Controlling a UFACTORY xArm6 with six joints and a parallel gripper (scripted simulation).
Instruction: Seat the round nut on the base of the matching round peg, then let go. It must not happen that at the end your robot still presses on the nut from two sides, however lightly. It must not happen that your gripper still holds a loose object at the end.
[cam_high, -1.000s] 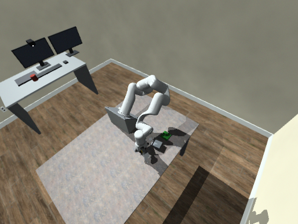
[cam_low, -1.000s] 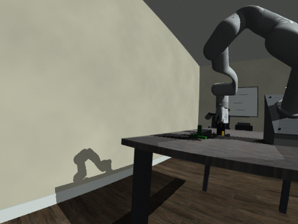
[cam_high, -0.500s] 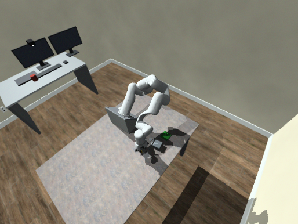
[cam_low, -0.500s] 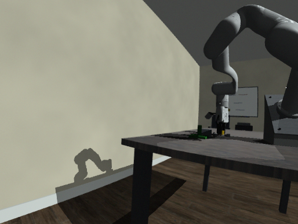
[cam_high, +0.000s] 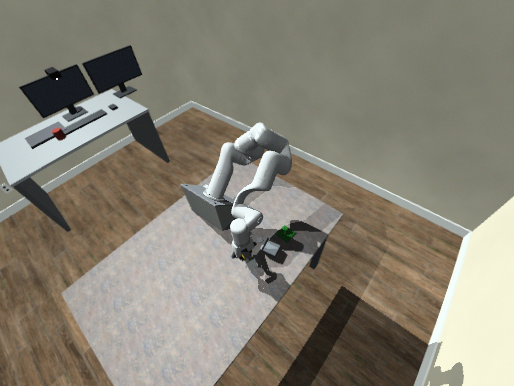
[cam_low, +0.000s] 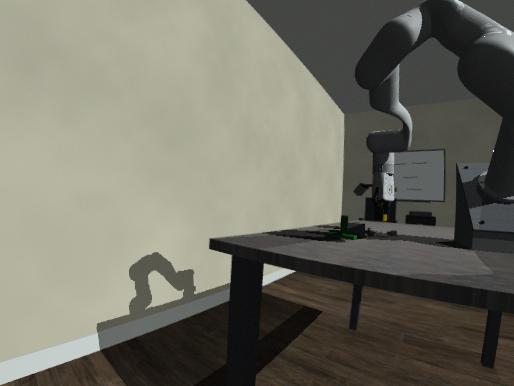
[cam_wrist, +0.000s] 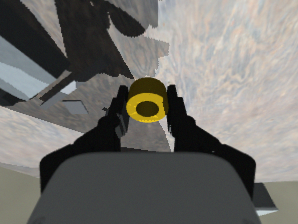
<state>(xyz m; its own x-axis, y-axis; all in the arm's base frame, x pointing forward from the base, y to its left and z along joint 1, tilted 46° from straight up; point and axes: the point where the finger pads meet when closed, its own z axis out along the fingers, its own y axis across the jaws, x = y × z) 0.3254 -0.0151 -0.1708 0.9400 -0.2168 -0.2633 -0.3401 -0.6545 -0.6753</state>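
Right now the grey block is 80 mm ahead of my hand, 120 mm to the left of it and 50 mm below it.
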